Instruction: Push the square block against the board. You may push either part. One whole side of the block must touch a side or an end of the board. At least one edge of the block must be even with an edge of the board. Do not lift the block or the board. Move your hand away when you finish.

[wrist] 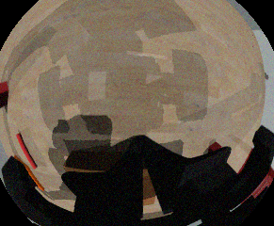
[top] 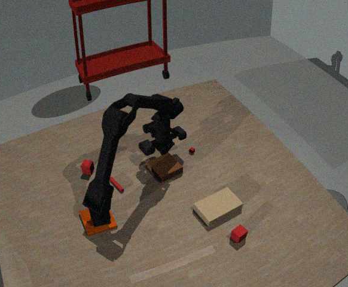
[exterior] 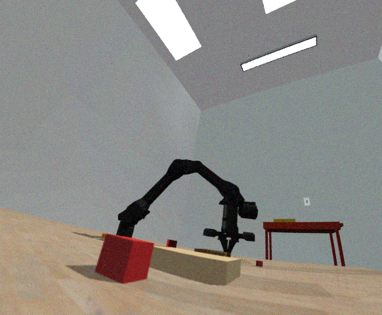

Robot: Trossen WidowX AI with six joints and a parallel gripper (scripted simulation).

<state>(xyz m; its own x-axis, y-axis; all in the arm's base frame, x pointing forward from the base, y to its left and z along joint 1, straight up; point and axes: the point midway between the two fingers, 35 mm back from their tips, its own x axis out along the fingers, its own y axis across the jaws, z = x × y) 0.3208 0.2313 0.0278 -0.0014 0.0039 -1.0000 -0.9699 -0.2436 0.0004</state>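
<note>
The brown square block is 2 cm behind my gripper tip, 7 cm to the right of it and 1 cm above it. The rest, counted from my gripper tip: tiny red cube (12 cm ahead, 1 cm to the right); then beige board (8 cm ahead, 33 cm to the right, 1 cm above); then red bar (22 cm behind, 8 cm to the right).
</note>
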